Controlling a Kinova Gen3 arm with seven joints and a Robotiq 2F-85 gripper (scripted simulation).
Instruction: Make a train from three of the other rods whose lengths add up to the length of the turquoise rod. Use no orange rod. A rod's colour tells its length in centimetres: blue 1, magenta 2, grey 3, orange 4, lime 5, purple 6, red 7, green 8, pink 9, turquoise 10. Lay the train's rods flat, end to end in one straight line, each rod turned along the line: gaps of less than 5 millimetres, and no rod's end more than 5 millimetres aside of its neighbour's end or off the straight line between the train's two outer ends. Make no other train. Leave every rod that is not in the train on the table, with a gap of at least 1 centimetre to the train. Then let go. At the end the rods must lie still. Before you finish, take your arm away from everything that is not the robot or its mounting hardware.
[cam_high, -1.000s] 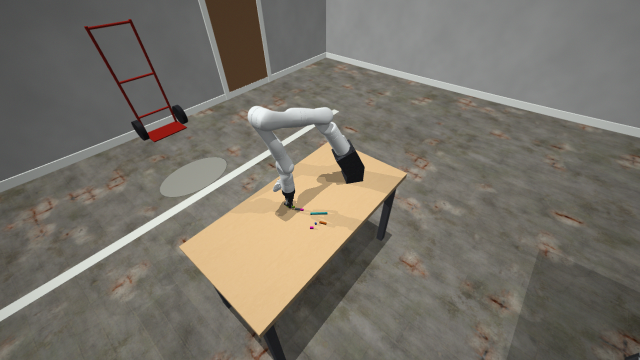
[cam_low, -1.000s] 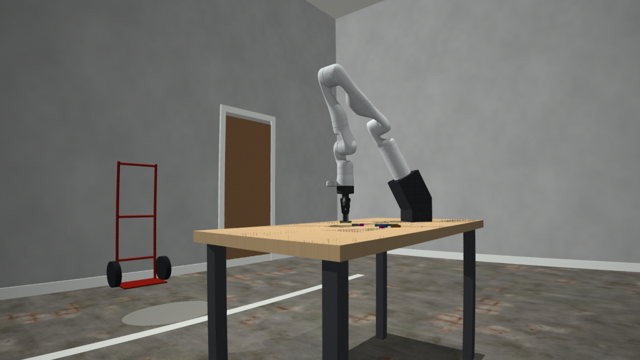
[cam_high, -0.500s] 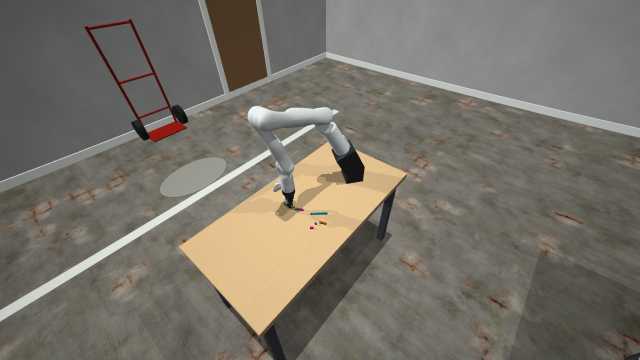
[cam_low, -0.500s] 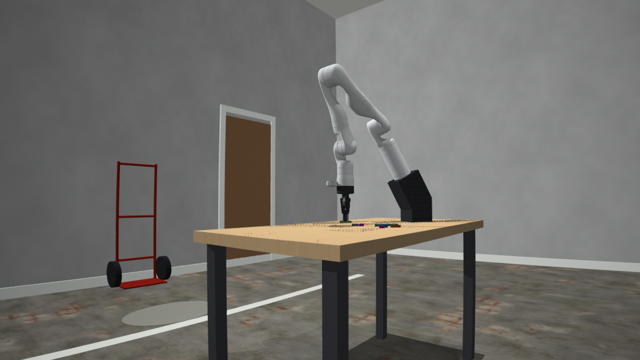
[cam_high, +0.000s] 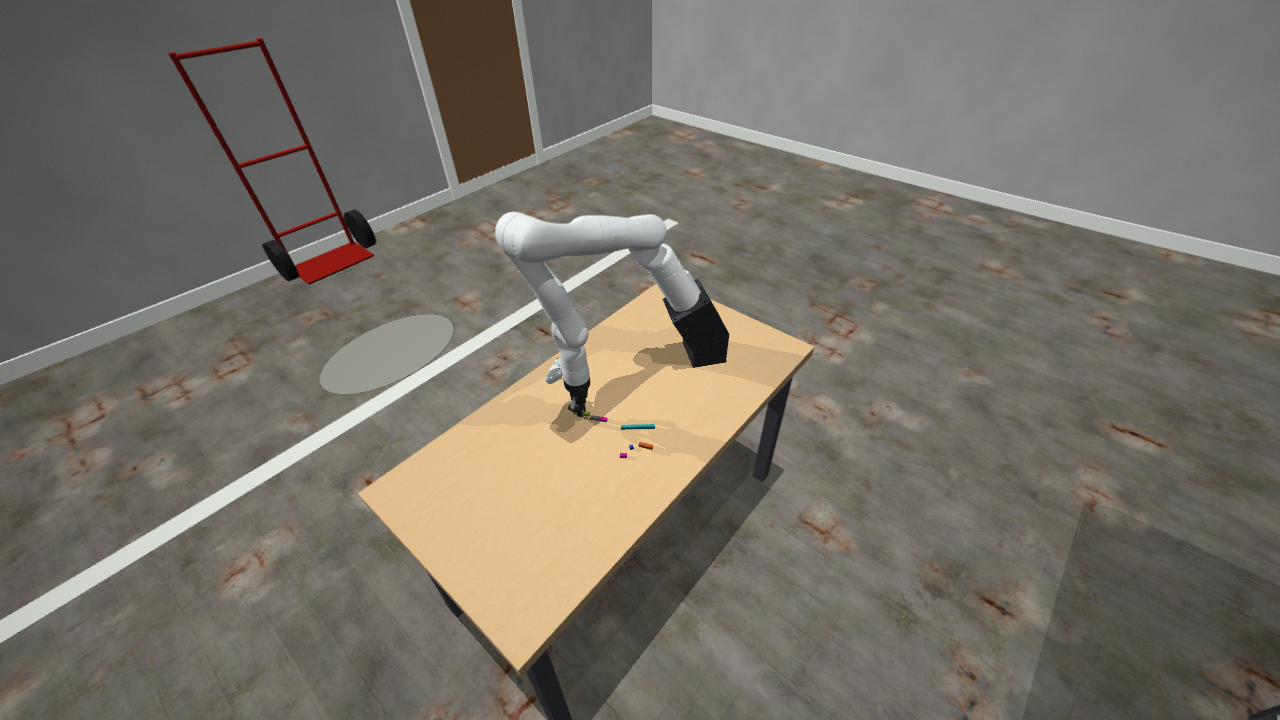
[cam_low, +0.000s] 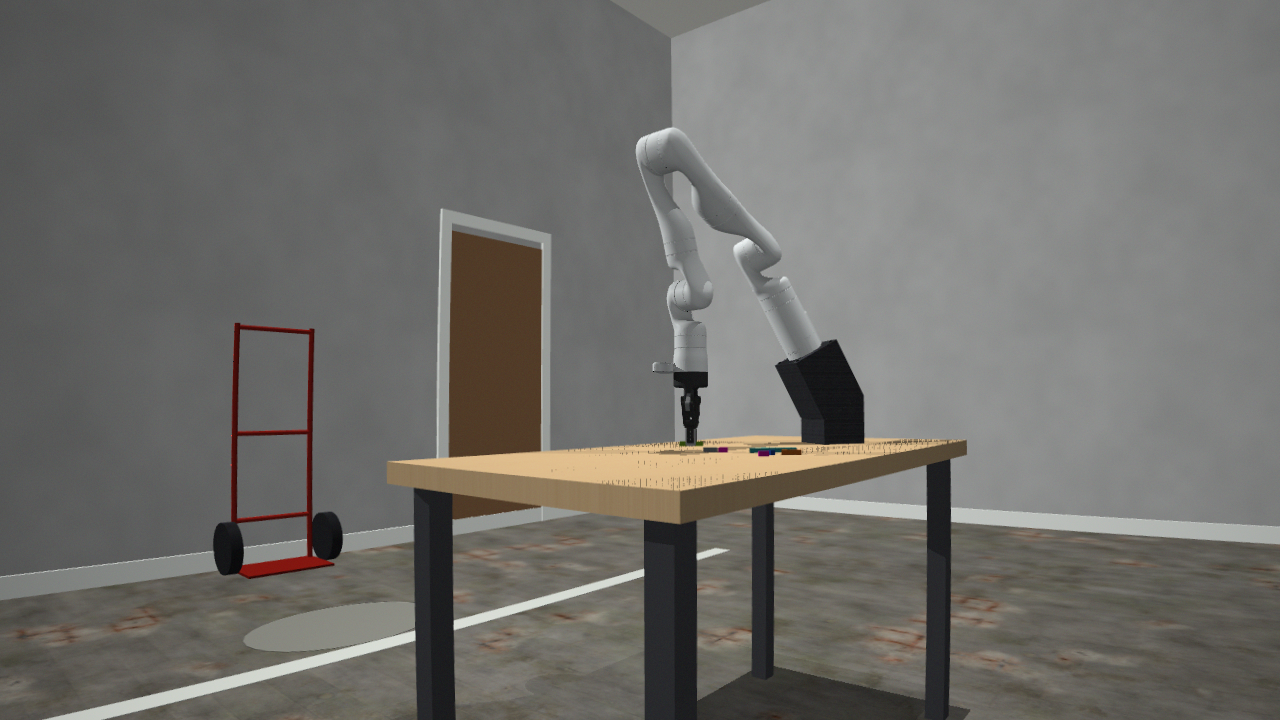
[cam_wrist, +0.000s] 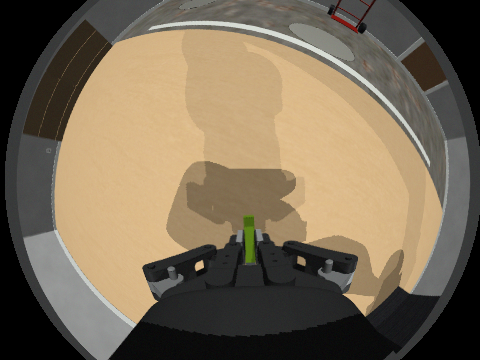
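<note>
Now: hand 10 mm above the lime rod. The rest, counted from my hand: grey rod (20 mm behind, 40 mm to the left, 30 mm below); turquoise rod (90 mm behind, 150 mm to the left, 30 mm below); blue rod (20 mm behind, 190 mm to the left, 30 mm below).
</note>
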